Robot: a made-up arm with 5 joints.
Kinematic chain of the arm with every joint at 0, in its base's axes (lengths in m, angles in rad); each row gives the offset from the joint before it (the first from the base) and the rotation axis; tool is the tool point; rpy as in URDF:
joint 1: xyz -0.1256 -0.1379 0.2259 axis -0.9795 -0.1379 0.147
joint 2: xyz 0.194 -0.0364 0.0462 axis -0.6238 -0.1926 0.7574
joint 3: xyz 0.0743 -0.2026 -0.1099 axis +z
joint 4: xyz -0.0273 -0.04 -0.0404 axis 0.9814 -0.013 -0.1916
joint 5: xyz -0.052 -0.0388 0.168 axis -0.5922 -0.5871 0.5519
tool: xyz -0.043 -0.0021 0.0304 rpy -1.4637 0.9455 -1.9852
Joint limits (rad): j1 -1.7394..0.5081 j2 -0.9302..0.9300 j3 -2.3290..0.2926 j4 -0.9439..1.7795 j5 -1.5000..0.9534
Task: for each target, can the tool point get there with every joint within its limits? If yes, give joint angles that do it. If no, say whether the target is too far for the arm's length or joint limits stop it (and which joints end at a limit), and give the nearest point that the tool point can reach.
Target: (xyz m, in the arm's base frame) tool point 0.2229 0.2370 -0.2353
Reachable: no: joint limits stop it (at a limit: joint 1, joint 3, joint 4, joint 5) | nearest point 0.0030 0.0395 -0.3362 | short by 0.312 m
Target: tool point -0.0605 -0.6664 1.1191
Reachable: no: too far | nearest point 0.1522 -0.4405 0.5599 | short by 0.639 m
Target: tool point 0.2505 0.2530 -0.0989
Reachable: no: joint limits stop it (at a limit: joint 2, joint 3, joint 4, joint 5) | nearest point 0.0906 0.0418 0.0749 | short by 0.317 m
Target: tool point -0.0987 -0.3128 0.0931
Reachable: yes | joints -0.7460 -0.5692 0.0806 -0.5223 0.7149
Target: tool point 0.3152 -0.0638 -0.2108
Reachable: no: joint limits stop it (at a limit: joint 1, joint 3, joint 4) | nearest point 0.1887 -0.1474 -0.1177 | short by 0.178 m
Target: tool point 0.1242 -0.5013 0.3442
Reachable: yes | joints -0.1620 0.4704 0.0229 0.2302 -0.2224
